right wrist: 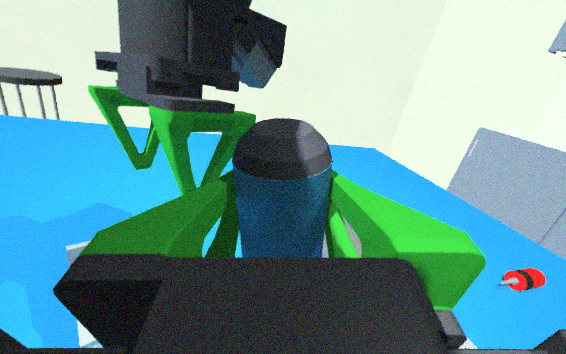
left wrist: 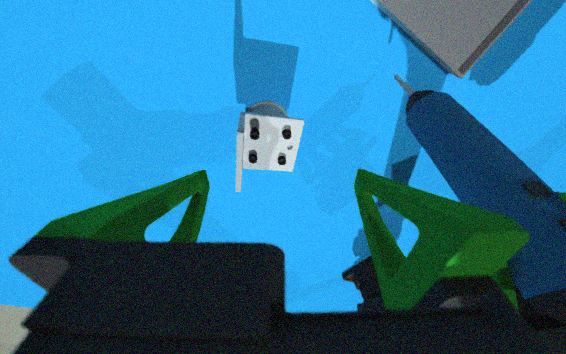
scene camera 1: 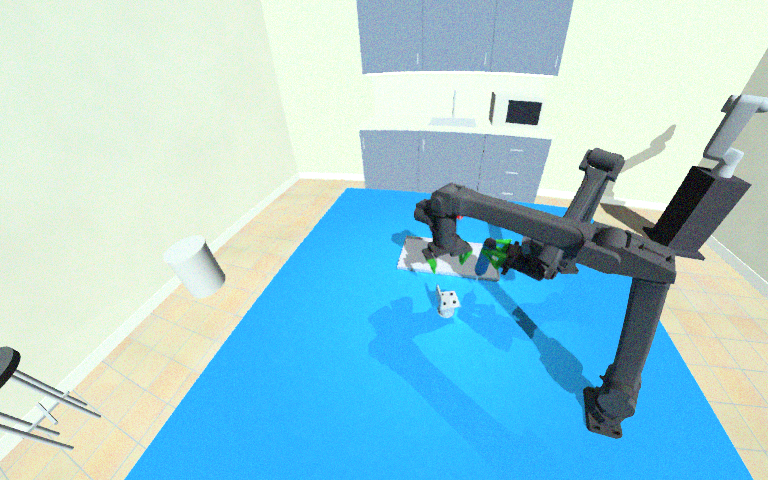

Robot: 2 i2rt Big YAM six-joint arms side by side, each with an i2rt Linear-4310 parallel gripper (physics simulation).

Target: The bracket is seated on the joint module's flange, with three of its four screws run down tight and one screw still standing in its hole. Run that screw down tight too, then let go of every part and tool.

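Places are measured from the left arm's base along level axes (x right, y ahead, z up), in centimetres.
Where they show: left gripper, fingertip midpoint: (right wrist: 166, 185) (left wrist: 281, 177) (scene camera 1: 447, 268); right gripper, fingertip midpoint: (right wrist: 282, 177) (left wrist: 547, 238) (scene camera 1: 483, 245); left arm's base, link origin: (left wrist: 364, 268) (scene camera 1: 600, 412); right arm's base, link origin: (scene camera 1: 563, 264).
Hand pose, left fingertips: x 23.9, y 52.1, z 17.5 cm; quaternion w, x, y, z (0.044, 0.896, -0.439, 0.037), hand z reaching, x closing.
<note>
Things, the pixels of their top centre, and the offset from my left fingertips.
- round joint module, top centre: (left wrist: 269, 144) (scene camera 1: 447, 299) dx -3.3, dy -2.1, dz -11.2 cm
- blue screwdriver, top centre: (right wrist: 334, 125) (scene camera 1: 489, 235) dx +9.1, dy -10.7, dz +9.6 cm
- grey-white tray, top centre: (scene camera 1: 449, 255) dx +25.1, dy +3.2, dz -15.9 cm
- red tool with a black band, top centre: (right wrist: 523, 273) (scene camera 1: 460, 213) dx +58.5, dy +4.2, dz -14.1 cm
The white bracket (scene camera 1: 448, 298) (left wrist: 272, 145) sits on the round joint module (scene camera 1: 445, 312) (left wrist: 269, 107), its side plate upright. Four dark screw heads show in its holes in the left wrist view; the upper-left one (left wrist: 255, 130) looks longer, but I cannot tell for sure which stands proud. My left gripper (scene camera 1: 449, 261) (left wrist: 281, 177) (right wrist: 166, 185) is open and empty, pointing down above and behind the bracket in the scene view. My right gripper (scene camera 1: 497, 254) (right wrist: 282, 177) is shut on the blue screwdriver (scene camera 1: 482, 260) (left wrist: 465, 150) (right wrist: 282, 215), held tilted, with its thin bit apart from the bracket.
A grey-white tray (scene camera 1: 406, 263) (left wrist: 450, 30) lies behind the bracket, below both grippers in the scene view. A red tool with a black band (scene camera 1: 459, 217) (right wrist: 536, 279) lies farther back on the blue surface. The two grippers are close together. A white cylinder (scene camera 1: 195, 267) stands at the left.
</note>
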